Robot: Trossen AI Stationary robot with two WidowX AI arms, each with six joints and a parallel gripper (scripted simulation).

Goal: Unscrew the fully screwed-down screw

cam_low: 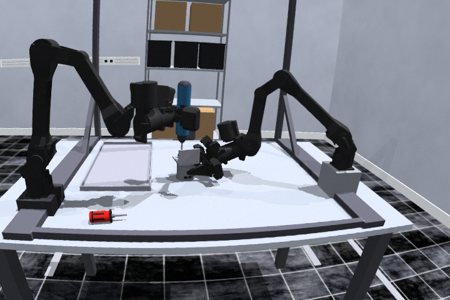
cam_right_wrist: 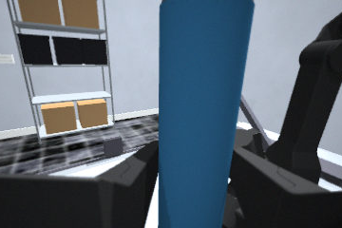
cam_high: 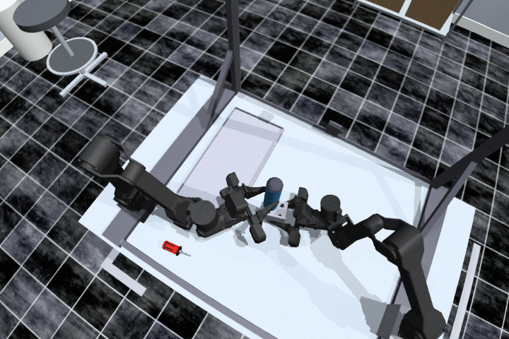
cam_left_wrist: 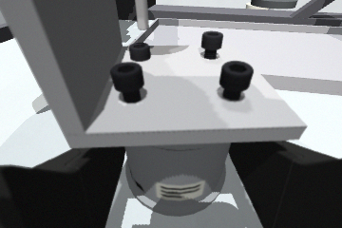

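Note:
Now: the electric screwdriver 30 mm behind my right hand, 20 mm to the left of it and 40 mm below it. The rest, counted from my right hand: bit (20 mm behind, 20 mm to the left, 130 mm below); then joint module (40 mm behind, 30 mm to the left, 200 mm below); then bracket (40 mm behind, 30 mm to the left, 160 mm below).
My left gripper is now 30 mm to the left of the joint module and 10 mm above it. From my left hand the other things lie so: bit: 20 mm ahead, 40 mm to the right, 60 mm above; then electric screwdriver: 20 mm ahead, 40 mm to the right, 160 mm above; then bracket: 10 mm ahead, 30 mm to the right, 40 mm above.

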